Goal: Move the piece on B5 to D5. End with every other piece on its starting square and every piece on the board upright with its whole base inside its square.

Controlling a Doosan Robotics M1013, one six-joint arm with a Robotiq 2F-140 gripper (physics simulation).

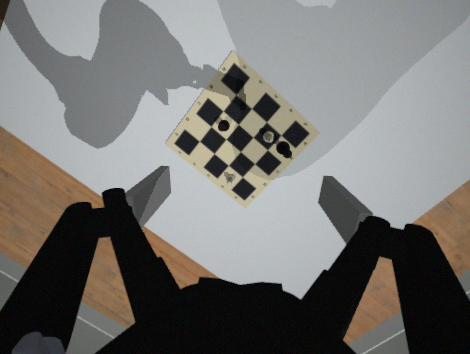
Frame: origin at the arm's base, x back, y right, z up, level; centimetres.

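Seen in the pictures: gripper, between the fingertips: (244, 184).
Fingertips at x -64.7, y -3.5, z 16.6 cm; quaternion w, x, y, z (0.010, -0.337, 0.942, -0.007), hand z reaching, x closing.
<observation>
Pixels of each thing's top centre, then the offset from my fingertips to it. "spot": a spot on its surface instead. Level surfaces: height alone.
- checkered board, a spot on its surface: (240, 200) spot: dx -7.5, dy +10.4, dz -23.3 cm
- second pale piece, centre of its top: (229, 183) dx -2.5, dy +8.0, dz -20.1 cm
- light square D5, a spot on its surface: (256, 176) spot: dx -6.2, dy +4.0, dz -23.3 cm
- pale table top, height of its surface: dz -23.9 cm
The checkered board (240, 200) lies below the gripper, seen from high above. A black piece (284, 148) stands near the right corner, on the square I read as B5. A pale piece (268, 136) is on the dark square beside it, B4. Another black piece (223, 125) is on a light square near the upper-left edge, C2. A second pale piece (230, 177) is on a light square by the lower-left edge, E4. The light square D5 (256, 176) shows no piece. My gripper (244, 184) is open and empty, well above the board. The tiny labels are hard to read.
The board rests on a pale table top (210, 235). Large arm shadows fall across the table and the board's upper part. Wooden floor (35, 185) shows beyond the table edges at lower left and right.
</observation>
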